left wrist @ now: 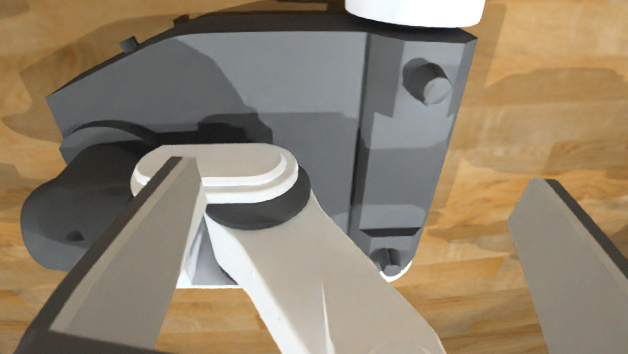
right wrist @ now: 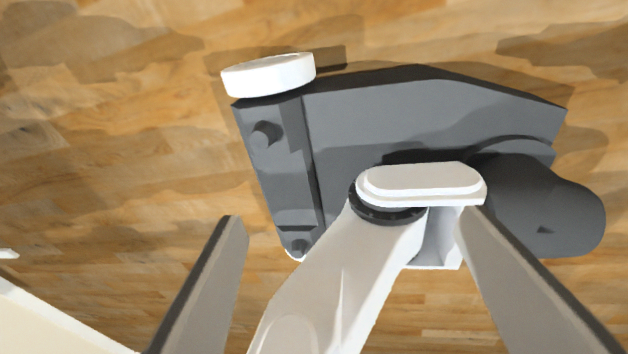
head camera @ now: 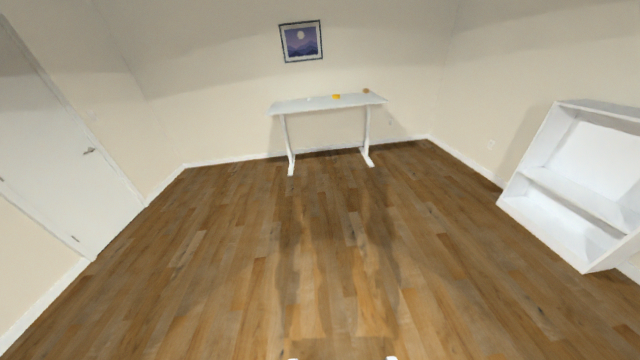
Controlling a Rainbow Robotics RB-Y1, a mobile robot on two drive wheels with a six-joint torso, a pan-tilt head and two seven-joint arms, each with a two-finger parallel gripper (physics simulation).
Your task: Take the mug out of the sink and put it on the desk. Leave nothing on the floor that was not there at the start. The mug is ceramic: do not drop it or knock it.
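Places are measured from the robot's base along level axes (x right, y ahead, z up), in centimetres.
Pixels of known places: left gripper, fingertip midpoint: [left wrist: 358, 190]; right gripper, fingertip midpoint: [right wrist: 348, 223].
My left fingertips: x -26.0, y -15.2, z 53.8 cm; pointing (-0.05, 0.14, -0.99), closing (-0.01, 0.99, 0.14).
Observation:
Behind a point stands the place of what it marks.
The desk [head camera: 295, 106] {z 95.0, x -36.9, y 236.2 cm} stands far off against the back wall in the head view, a white top on two white legs. The sink and a mug that I can make out as such do not show in any view. My left gripper [left wrist: 358, 190] {z 53.8, x -26.0, y -15.2 cm} is open, with no object between its fingers, above the robot's own base. My right gripper [right wrist: 348, 223] {z 53.4, x 25.8, y -17.2 cm} is open in the same way, on the other side of the base. Both grippers are far from the desk.
A small orange-yellow thing [head camera: 336, 96] {z 98.0, x 18.9, y 260.5 cm}, a small brown thing [head camera: 366, 90] {z 98.7, x 65.4, y 282.2 cm} and a tiny white thing [head camera: 308, 99] {z 95.8, x -21.6, y 271.4 cm} are on the desk top. A white open shelf unit [head camera: 537, 227] {z 8.4, x 181.4, y 87.5 cm} stands at the right. A closed door [head camera: 65, 165] {z 88.9, x -255.2, y 128.6 cm} is at the left. Wooden floor [head camera: 320, 225] {z 0.1, x -12.6, y 115.5 cm} lies between me and the desk.

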